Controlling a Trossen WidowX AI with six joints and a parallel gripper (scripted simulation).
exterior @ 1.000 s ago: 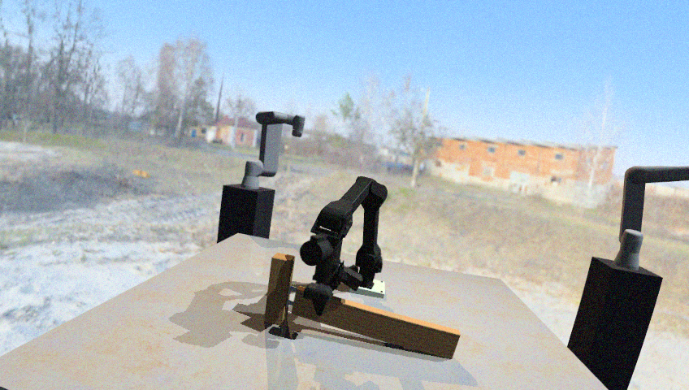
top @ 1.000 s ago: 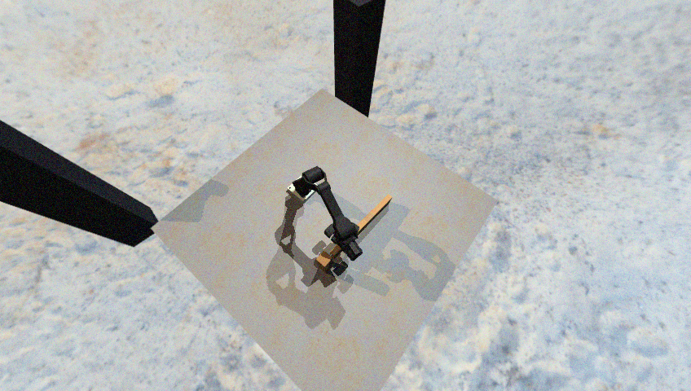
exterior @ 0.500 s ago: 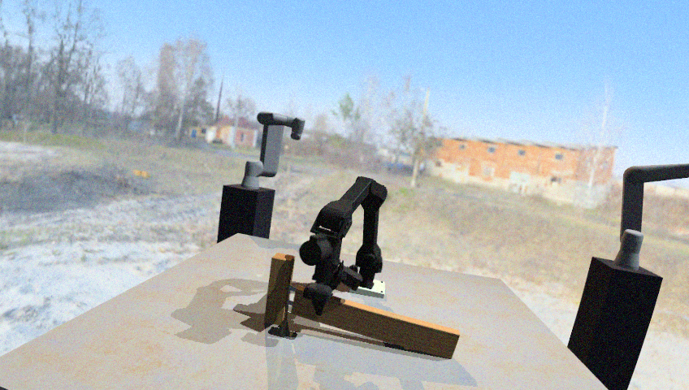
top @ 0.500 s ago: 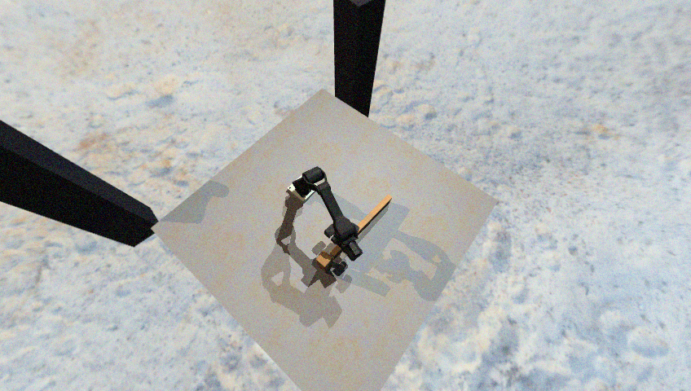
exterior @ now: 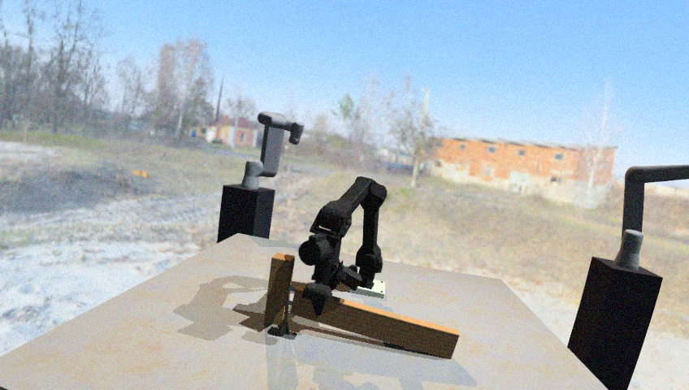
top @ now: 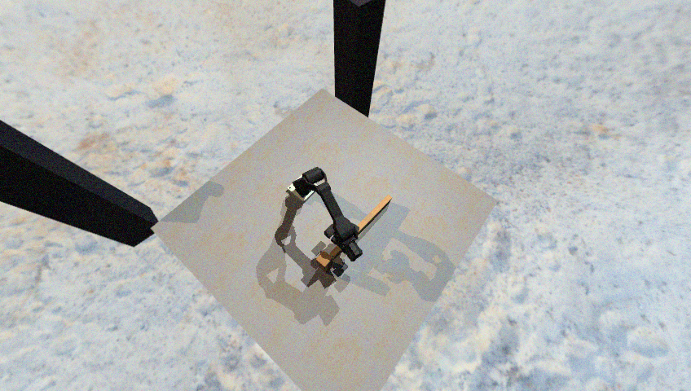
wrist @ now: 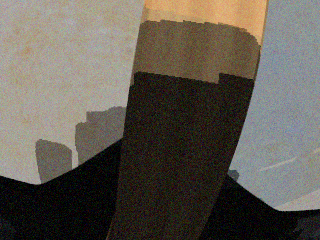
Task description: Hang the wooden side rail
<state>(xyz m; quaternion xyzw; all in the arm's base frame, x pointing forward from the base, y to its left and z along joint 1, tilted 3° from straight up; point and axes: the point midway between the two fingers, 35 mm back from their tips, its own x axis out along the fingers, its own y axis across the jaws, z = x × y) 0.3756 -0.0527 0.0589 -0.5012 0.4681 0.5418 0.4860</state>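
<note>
My gripper tip is 10 mm short of the headboard post, 110 mm to the left of it and 40 mm below it.
</note>
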